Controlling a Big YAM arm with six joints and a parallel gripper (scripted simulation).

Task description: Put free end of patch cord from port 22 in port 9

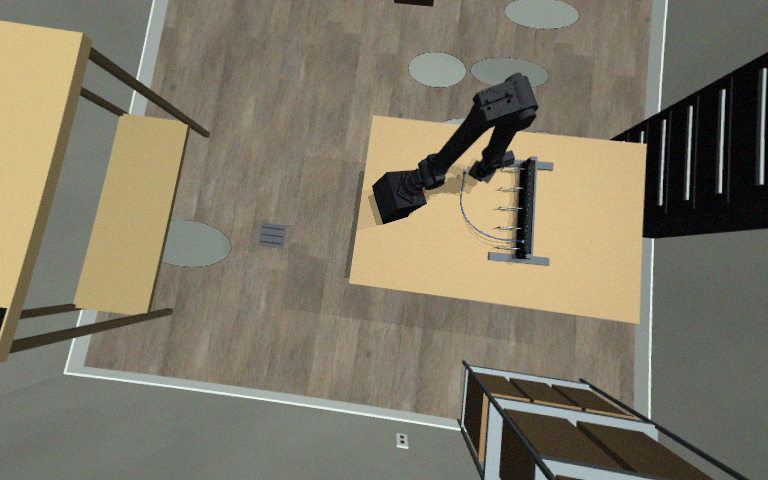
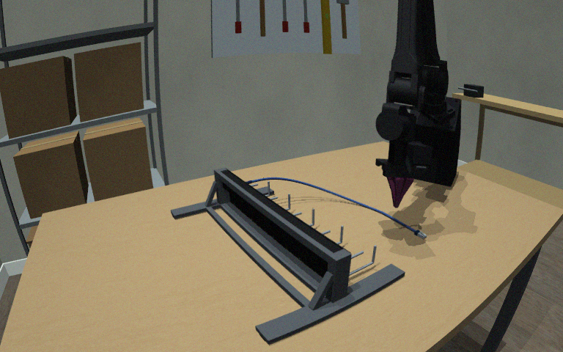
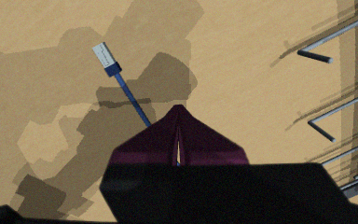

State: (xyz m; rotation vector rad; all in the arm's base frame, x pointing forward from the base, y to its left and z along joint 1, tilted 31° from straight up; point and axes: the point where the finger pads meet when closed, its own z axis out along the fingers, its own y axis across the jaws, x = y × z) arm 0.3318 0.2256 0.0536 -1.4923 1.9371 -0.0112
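The grey plug is 7 cm below my hand, 6 cm behind it and 5 cm to the left of it.
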